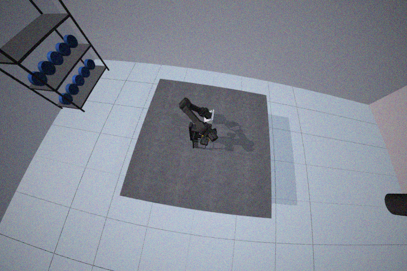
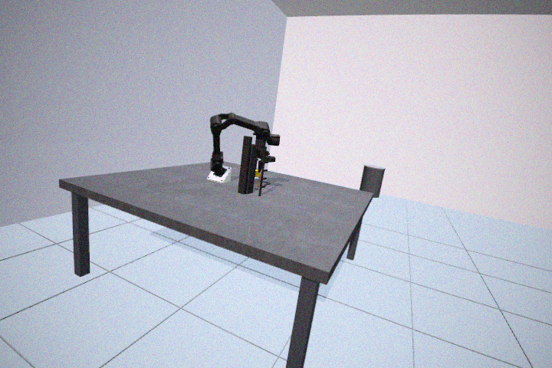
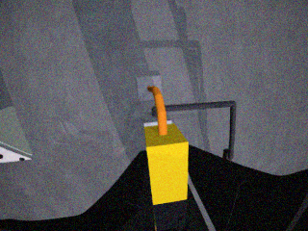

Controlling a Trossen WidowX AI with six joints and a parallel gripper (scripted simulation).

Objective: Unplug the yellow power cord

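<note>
Right now my gripper tip is 3 cm to the left of the yellow plug.
</note>
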